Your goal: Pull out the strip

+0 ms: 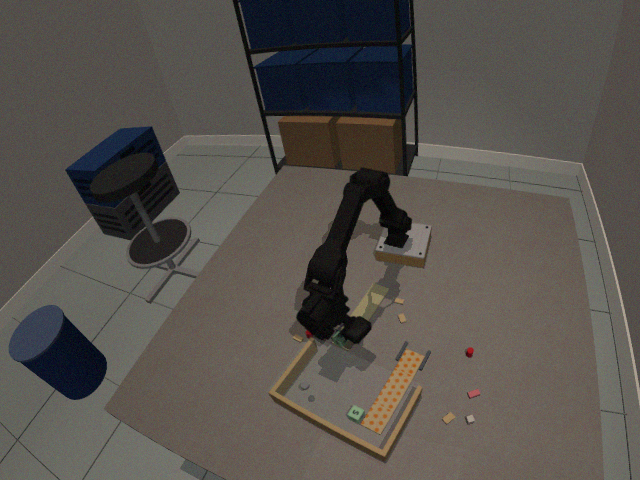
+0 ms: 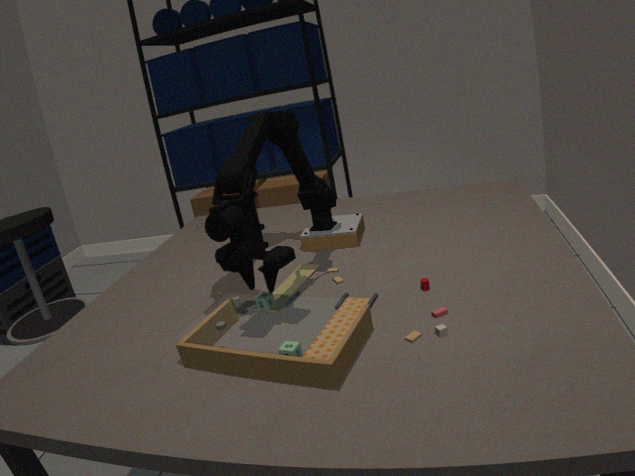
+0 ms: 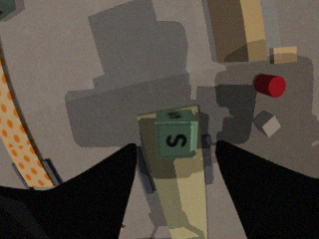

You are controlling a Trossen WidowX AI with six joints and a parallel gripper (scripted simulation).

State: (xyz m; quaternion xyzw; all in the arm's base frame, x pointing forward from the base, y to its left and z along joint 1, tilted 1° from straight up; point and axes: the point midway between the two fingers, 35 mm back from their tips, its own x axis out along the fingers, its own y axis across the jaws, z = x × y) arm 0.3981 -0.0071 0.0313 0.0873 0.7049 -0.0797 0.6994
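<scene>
The olive strip is 110 mm behind my gripper tip, 50 mm below it and 10 mm to the left of it. The rest, counted from my gripper tip: pink block 380 mm to the left, 40 mm below, 10 mm ahead.
</scene>
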